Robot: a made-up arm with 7 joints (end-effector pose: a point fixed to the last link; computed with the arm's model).
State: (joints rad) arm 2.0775 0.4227 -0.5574 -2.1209 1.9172 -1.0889 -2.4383
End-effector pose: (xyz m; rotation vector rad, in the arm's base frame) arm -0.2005 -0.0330 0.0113 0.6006 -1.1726 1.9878
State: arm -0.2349 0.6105 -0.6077 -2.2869 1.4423 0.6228 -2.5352
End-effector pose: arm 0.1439 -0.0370 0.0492 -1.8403 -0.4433 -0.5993
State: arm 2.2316 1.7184 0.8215 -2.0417 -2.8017 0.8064 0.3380
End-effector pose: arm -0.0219 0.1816 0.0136 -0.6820 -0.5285 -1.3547
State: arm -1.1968 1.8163 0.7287 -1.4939 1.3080 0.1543 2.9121
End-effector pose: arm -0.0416 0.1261 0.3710 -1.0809 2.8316 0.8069
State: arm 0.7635 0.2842 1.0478 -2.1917 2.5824 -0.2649 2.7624
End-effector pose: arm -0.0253 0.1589 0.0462 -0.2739 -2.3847 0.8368
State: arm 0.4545 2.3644 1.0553 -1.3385 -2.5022 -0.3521 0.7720
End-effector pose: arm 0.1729 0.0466 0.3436 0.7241 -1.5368 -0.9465
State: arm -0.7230 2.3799 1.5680 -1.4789 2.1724 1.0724 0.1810
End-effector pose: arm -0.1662 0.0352 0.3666 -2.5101 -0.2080 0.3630
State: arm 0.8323 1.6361 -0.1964 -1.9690 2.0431 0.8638 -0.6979
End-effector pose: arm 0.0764 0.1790 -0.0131 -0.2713 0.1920 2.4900
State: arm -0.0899 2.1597 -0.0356 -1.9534 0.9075 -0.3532 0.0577
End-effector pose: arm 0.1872 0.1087 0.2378 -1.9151 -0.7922 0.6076
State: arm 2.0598 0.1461 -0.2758 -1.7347 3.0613 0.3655 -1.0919
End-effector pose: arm -0.2879 -0.0399 0.0089 -0.1476 0.3765 -1.1448
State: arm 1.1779 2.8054 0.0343 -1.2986 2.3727 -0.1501 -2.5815
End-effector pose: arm 0.2472 0.1226 0.0682 -0.0440 -0.7081 -0.1502
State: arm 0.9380 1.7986 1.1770 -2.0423 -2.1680 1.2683 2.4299
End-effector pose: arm 0.1344 0.1362 0.2163 -2.4314 -0.7603 -0.9660
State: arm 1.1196 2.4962 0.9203 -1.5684 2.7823 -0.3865 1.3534
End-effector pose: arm 0.2484 0.0542 0.1212 0.7724 -0.8240 -1.4693
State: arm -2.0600 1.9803 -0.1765 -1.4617 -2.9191 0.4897 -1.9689
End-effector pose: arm -0.1455 0.1516 0.3566 -2.7469 -0.5025 -1.1116
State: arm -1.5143 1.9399 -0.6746 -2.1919 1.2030 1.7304 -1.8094
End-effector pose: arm 0.0723 0.0189 0.2993 0.0602 -1.0467 0.1417
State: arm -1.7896 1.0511 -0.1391 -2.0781 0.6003 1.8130 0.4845
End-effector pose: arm 0.0379 0.0008 0.3526 2.5683 1.0795 -1.4205
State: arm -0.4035 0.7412 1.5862 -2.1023 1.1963 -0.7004 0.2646
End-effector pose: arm 0.0304 0.2114 0.1627 2.0153 0.1631 1.3764
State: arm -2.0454 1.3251 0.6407 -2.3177 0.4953 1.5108 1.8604
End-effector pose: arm -0.0985 0.0728 0.2817 2.1390 -1.4608 -0.0620
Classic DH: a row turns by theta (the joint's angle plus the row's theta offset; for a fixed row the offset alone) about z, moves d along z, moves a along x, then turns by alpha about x. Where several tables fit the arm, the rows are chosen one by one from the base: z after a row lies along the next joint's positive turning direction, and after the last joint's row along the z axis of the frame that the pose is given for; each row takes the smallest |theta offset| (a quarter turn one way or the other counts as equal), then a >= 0, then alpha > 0; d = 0 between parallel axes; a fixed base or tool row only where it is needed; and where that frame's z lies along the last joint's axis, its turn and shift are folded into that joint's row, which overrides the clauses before.
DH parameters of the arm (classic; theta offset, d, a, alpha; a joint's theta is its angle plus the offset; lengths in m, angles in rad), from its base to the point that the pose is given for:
base (fixed): 0 0.1252 -0.0233 -1.2217
joint 1: 1.5708 -0.0218 0.0023 1.5708
joint 2: 1.2217 0.0348 0.0143 -1.5708
joint 3: 1.5708 -0.18 0.0021 1.5708
joint 4: 0 0.013 0.0427 -1.5708
joint 5: 0 -0.1737 0.0081 1.5708
joint 6: 0 -0.0111 0.0097 -1.5708
joint 7: -0.4843 0.0363 0.0067 -0.4821
tool (fixed): 0.1579 -0.0372 0 0

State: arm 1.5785 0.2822 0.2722 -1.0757 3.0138 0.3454 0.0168
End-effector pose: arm -0.3153 0.0659 -0.0193 0.0698 0.4001 -0.2049
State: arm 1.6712 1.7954 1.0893 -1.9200 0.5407 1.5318 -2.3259
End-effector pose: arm 0.1050 0.1875 0.0455 0.7888 0.2119 0.0614
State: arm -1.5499 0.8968 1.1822 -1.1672 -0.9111 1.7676 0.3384
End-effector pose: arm 0.1440 0.2084 0.2684 0.4546 0.4773 -1.4704
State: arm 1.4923 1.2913 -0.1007 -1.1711 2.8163 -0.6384 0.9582
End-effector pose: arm -0.1659 0.2536 -0.0042 0.6163 0.9448 -0.2735
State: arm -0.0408 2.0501 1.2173 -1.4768 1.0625 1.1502 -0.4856
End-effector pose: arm 0.0503 0.1164 0.3853 -1.6912 -2.0574 0.9943
